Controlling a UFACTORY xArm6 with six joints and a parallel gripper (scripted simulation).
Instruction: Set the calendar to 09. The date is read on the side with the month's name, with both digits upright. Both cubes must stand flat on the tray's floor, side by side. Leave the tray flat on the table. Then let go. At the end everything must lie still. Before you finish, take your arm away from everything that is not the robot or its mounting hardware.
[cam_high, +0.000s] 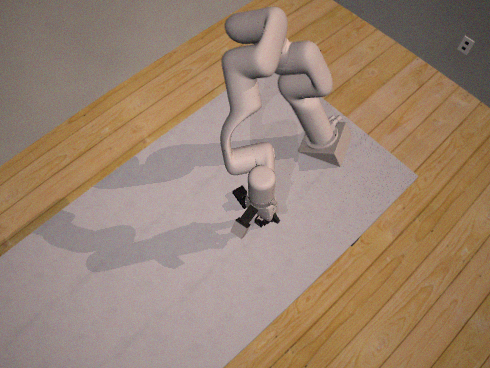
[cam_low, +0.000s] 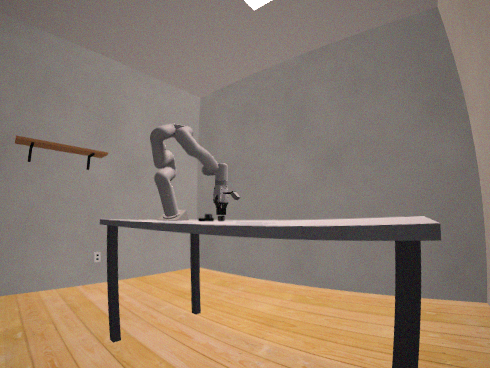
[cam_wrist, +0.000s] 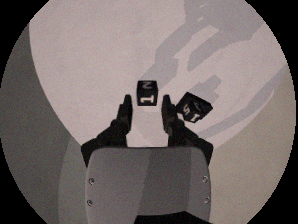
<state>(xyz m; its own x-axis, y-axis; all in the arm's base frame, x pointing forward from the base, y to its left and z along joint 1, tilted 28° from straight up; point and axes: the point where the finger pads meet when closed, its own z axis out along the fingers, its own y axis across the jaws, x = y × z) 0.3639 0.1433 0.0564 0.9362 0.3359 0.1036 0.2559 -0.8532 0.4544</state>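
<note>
Now: hand 4 cm above the black date cube. The rest, counted from my hand: black cube (1 cm behind, 9 cm to the right, 3 cm below).
</note>
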